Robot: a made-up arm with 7 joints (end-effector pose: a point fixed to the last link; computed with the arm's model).
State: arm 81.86 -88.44 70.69 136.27 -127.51 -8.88 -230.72
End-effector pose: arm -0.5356 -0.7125 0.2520 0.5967 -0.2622 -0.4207 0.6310
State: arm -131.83 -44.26 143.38 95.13 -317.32 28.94 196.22
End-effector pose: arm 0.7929 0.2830 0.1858 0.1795 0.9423 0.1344 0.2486
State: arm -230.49 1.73 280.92 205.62 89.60 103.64 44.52
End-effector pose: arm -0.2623 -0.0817 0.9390 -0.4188 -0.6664 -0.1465 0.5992
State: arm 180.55 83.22 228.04 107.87 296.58 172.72 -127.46
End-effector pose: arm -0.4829 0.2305 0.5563 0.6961 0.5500 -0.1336 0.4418
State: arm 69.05 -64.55 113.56 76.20 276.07 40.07 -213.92
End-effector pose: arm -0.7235 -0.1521 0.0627 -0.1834 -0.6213 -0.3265 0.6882
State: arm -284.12 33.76 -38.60 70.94 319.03 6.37 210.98
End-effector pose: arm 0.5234 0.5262 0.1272 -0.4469 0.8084 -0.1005 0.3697
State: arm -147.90 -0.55 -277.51 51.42 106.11 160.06 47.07
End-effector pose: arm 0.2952 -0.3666 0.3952 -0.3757 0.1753 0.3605 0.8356
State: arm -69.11 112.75 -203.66 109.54 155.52 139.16 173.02
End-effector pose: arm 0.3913 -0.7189 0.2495 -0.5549 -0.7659 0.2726 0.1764
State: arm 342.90 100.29 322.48 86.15 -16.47 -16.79 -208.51
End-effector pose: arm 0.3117 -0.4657 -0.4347 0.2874 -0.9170 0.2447 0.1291
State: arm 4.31 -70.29 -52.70 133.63 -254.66 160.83 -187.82
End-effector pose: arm -0.5791 -0.1804 0.6392 -0.5989 0.5781 0.1566 0.5316
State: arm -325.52 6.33 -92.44 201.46 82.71 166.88 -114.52
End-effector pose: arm 0.0780 0.2158 0.8163 0.3099 0.9277 -0.0765 0.1935
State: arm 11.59 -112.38 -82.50 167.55 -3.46 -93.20 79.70
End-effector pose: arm -0.6945 -0.0937 -0.1218 -0.7043 0.2576 0.4141 0.5159
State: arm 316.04 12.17 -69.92 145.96 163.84 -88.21 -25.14
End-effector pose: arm -0.0462 -0.3474 0.7991 -0.6145 -0.6118 0.4963 0.0420
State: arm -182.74 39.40 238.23 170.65 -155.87 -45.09 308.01
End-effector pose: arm -0.4754 0.2036 0.8272 -0.4651 -0.0866 0.0746 0.8779
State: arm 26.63 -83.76 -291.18 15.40 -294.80 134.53 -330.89
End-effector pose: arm -0.0784 0.2568 0.1284 0.9194 0.0864 -0.3008 0.2383
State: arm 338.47 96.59 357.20 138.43 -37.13 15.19 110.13
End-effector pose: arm 0.7909 -0.2955 -0.2887 -0.6381 0.7195 -0.2731 0.0238
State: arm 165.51 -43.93 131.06 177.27 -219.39 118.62 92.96
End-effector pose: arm 0.5981 -0.0107 0.7777 -0.7427 0.3086 0.2864 0.5208
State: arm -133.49 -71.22 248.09 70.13 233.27 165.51 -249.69
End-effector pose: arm 0.0157 0.6146 0.0453 0.5995 0.0342 0.7412 0.3001
